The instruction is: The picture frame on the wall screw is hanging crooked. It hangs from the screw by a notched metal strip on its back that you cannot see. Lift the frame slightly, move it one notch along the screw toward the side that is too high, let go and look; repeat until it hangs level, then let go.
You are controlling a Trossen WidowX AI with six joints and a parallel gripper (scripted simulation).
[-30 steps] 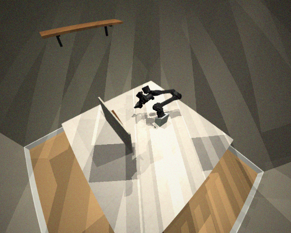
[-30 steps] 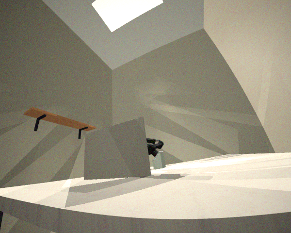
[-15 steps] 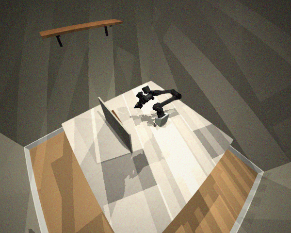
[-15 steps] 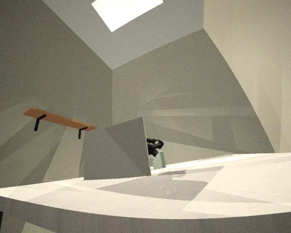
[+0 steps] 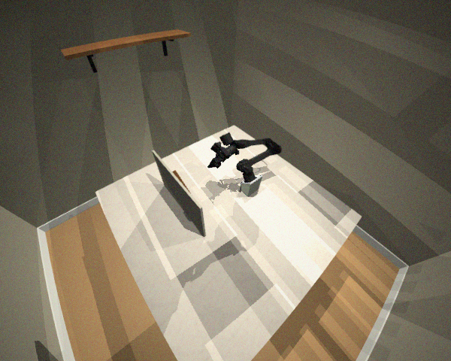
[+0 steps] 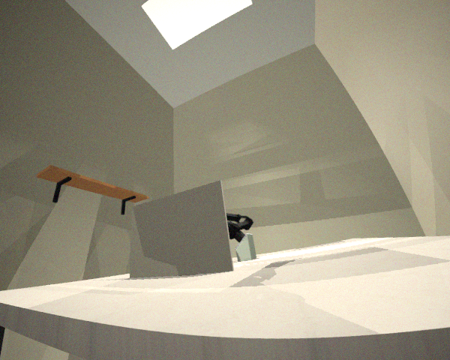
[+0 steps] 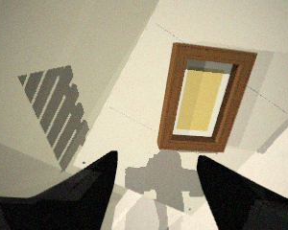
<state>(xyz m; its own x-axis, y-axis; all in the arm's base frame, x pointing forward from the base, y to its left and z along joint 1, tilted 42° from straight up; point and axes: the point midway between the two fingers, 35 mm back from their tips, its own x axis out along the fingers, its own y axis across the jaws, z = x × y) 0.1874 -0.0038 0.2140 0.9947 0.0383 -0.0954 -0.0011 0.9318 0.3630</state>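
The wooden picture frame is 19 cm ahead of my gripper tip, 3 cm to the right of it and 9 cm below it. From my gripper tip the other things lie so: upright wall panel 20 cm ahead, 1 cm to the right, 10 cm below.
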